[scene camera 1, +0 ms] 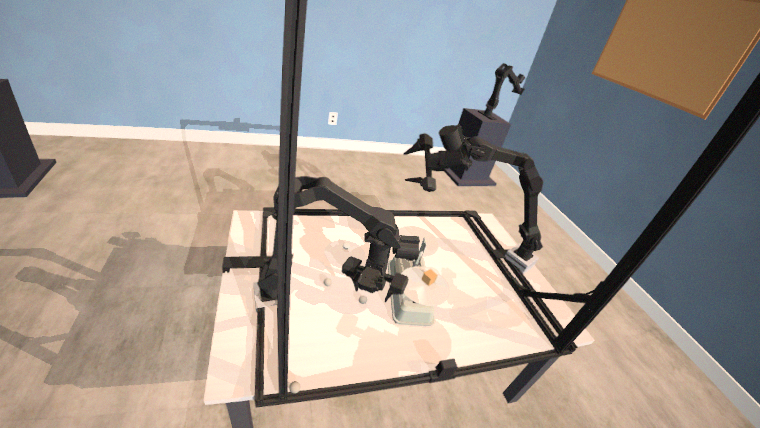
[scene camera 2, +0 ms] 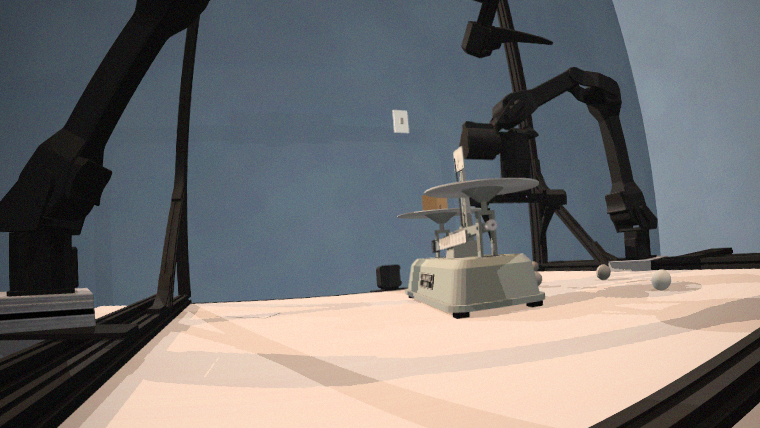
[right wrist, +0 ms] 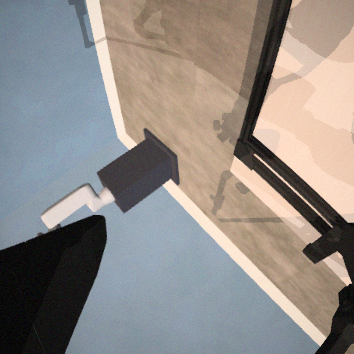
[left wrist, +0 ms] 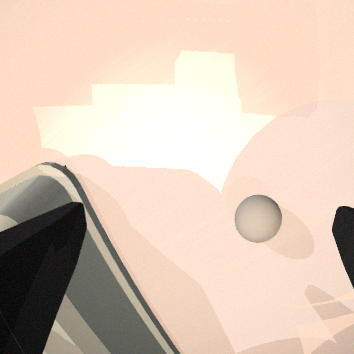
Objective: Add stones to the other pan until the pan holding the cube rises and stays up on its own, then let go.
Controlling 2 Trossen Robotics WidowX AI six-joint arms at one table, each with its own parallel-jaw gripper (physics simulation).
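Places are measured from the left arm's base along level axes (x left, y ahead, z down), in millimetres.
Pixels of known places: left gripper, fingertip midpoint: (scene camera 1: 371,296) (scene camera 2: 516,245) (left wrist: 215,218); right gripper, fingertip midpoint: (scene camera 1: 404,167) (scene camera 2: 565,7) (right wrist: 230,233); left arm's base at its link origin: (scene camera 1: 271,292) (scene camera 2: 638,258); right arm's base at its link origin: (scene camera 1: 523,254) (scene camera 2: 43,292).
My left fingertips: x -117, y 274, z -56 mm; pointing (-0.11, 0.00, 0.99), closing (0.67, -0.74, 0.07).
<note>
For each thing: its top centre in the pictures, then the offset to it from my left fingertips. "spot": a spot on its surface instead.
- orange cube at its top centre: (scene camera 2: 434,194) (scene camera 1: 430,273) dy +160, dx -31, dz -96 mm
- scale at its top centre: (scene camera 2: 453,149) (scene camera 1: 427,241) dy +170, dx +47, dz -155 mm
- nearer pan at a spot on its surface: (scene camera 2: 481,187) spot: dy +218, dx +156, dz -76 mm
- grey stone at its top centre: (left wrist: 261,229) (scene camera 1: 363,296) dy -1, dx +40, dz +50 mm
In scene camera 2, the orange cube (scene camera 1: 429,277) (scene camera 2: 435,203) sits on the lower, farther pan (scene camera 2: 407,215) of the scale (scene camera 1: 413,314) (scene camera 2: 473,279) (left wrist: 95,255). The nearer pan (scene camera 2: 481,187) stands higher, with no stone showing on it. My left gripper (scene camera 1: 371,295) (left wrist: 215,218) is open and points down, just left of the scale in scene camera 1. A grey stone (scene camera 1: 362,299) (left wrist: 258,218) lies on the table, between the fingers as the left wrist view shows it. My right gripper (scene camera 1: 405,166) is open and empty, raised behind the table's far edge in scene camera 1.
More stones lie on the table: one stone (scene camera 1: 327,281) left of the left gripper, another stone (scene camera 1: 345,246) farther back, and a stone (scene camera 1: 295,387) at the front left corner by the black frame (scene camera 1: 366,387). The scale base is close beside one left finger.
</note>
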